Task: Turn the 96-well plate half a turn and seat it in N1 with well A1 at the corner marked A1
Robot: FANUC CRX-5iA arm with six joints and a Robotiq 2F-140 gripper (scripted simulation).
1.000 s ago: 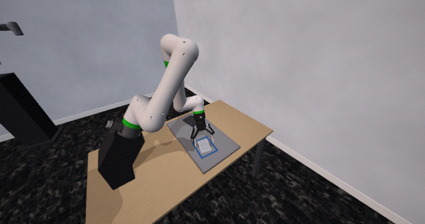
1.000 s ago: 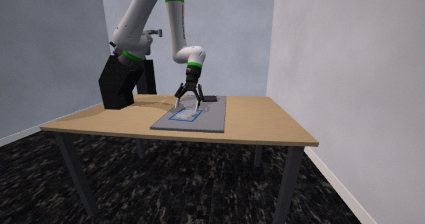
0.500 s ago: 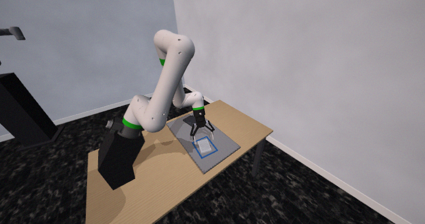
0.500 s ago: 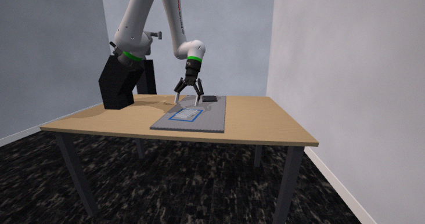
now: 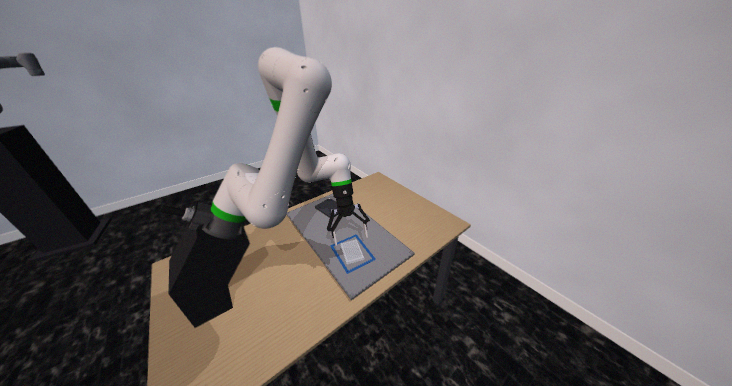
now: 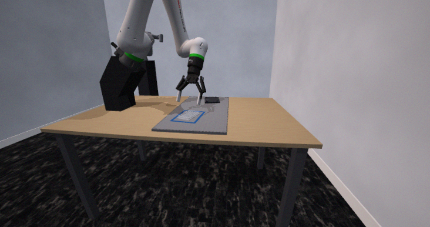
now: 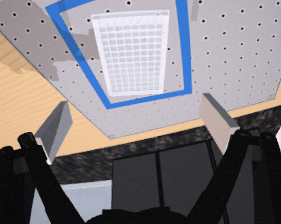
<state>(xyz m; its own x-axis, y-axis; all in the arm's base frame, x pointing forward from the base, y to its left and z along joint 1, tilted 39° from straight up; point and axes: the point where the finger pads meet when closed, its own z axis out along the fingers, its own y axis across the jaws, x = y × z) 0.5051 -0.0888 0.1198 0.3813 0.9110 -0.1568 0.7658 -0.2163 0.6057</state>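
Now: hand 9 cm above the white 96-well plate. Also, from my hand: dark plate nest N1: 38 cm to the left, 9 cm below, 3 cm ahead; A1 label: 47 cm to the left, 8 cm below, 6 cm ahead.
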